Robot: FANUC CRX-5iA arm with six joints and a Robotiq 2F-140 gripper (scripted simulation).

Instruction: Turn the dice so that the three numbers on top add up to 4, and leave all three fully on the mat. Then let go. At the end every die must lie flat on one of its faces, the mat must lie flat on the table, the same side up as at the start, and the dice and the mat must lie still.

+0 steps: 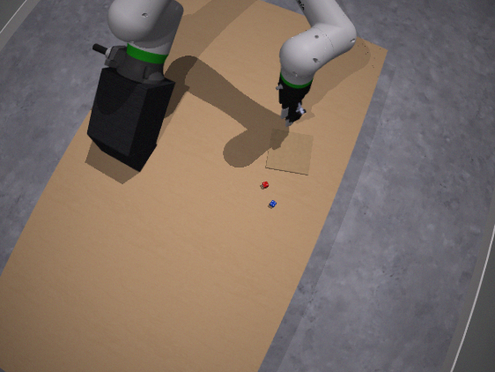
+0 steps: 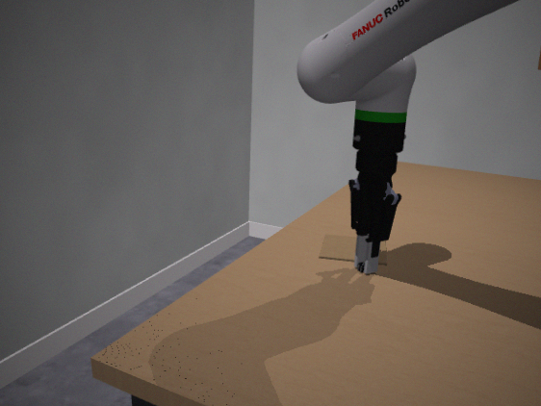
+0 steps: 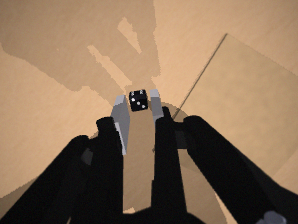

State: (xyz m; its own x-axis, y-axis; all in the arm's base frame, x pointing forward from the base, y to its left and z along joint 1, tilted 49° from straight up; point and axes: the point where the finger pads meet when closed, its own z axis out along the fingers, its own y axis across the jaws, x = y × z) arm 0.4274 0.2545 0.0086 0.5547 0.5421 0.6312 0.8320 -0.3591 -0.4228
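My gripper is now 10 mm to the right of the black die and 30 mm above it. Round my hand: red die (40 mm ahead, 240 mm to the right, 30 mm below); blue die (90 mm ahead, 280 mm to the right, 30 mm below); tan mat (60 mm ahead, 100 mm to the right, 30 mm below).
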